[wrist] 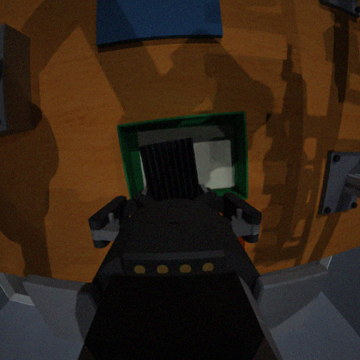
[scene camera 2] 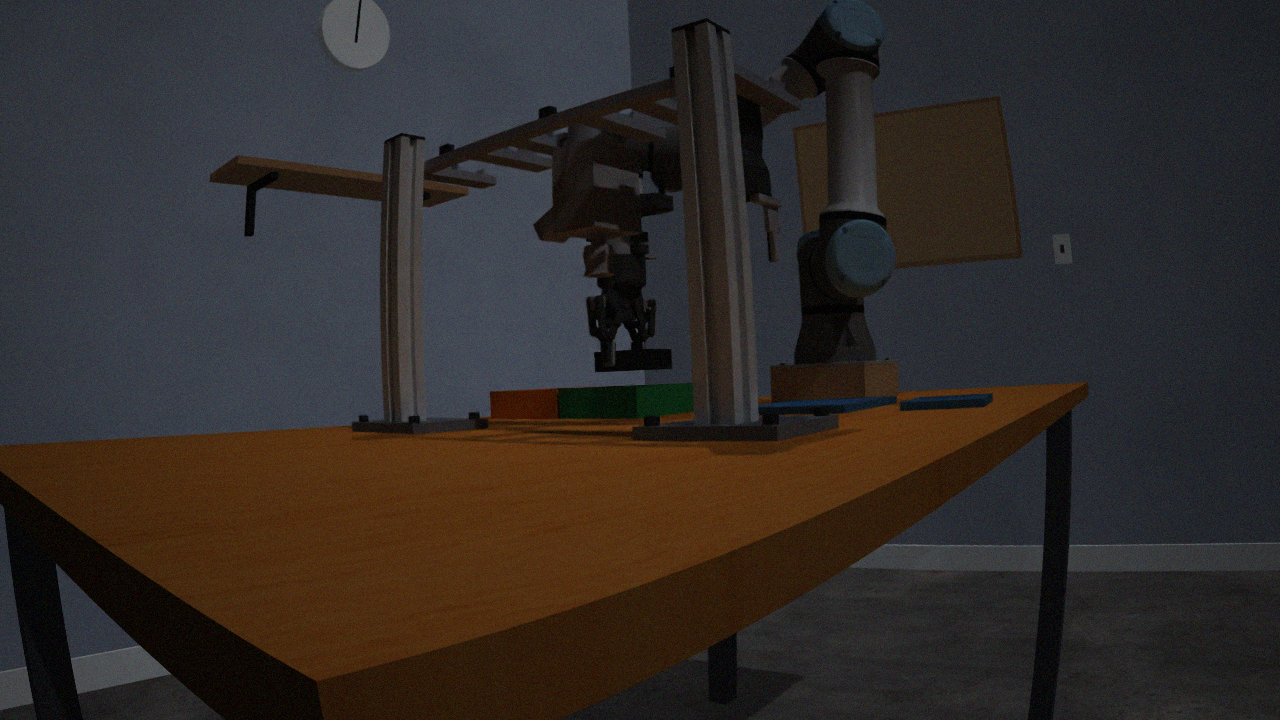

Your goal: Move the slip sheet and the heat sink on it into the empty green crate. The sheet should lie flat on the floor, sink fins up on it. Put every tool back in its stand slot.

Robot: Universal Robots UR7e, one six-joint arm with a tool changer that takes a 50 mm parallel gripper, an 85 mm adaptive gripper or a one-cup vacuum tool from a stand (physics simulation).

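Where they show: end effector, tool point: [scene camera 2: 620, 246]; arm's base, origin of the base link: [scene camera 2: 835, 362].
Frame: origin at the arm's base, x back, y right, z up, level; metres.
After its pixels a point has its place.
Note:
My gripper [scene camera 2: 623, 351] [wrist: 175, 192], the adaptive one, is shut on the black heat sink [scene camera 2: 640, 360] {z 0.014, x -0.383, y 0.121 m} [wrist: 170, 167]. It holds the heat sink level, fins up, in the air above the green crate [scene camera 2: 595, 402] {z -0.043, x -0.472, y 0.129 m} [wrist: 242, 155]. In scene camera 2 there is a gap between the heat sink and the crate's rim. The pale slip sheet [wrist: 220, 167] lies flat inside the green crate in the wrist view. The heat sink and gripper hide its left and near parts. The sheet does not show in scene camera 2.
An orange crate [scene camera 2: 523, 403] {z -0.042, x -0.490, y 0.265 m} adjoins the green crate. A blue plate [wrist: 160, 20] lies beyond the green crate in the wrist view. The tool stand has two upright posts [scene camera 2: 718, 232] {z 0.105, x -0.748, y -0.298 m} [scene camera 2: 402, 277] {z 0.122, x -0.774, y 0.154 m} with a rail above, and a tool [scene camera 2: 597, 192] {z 0.192, x -0.664, y -0.079 m} hangs there. One stand foot [wrist: 340, 195] is at the right.

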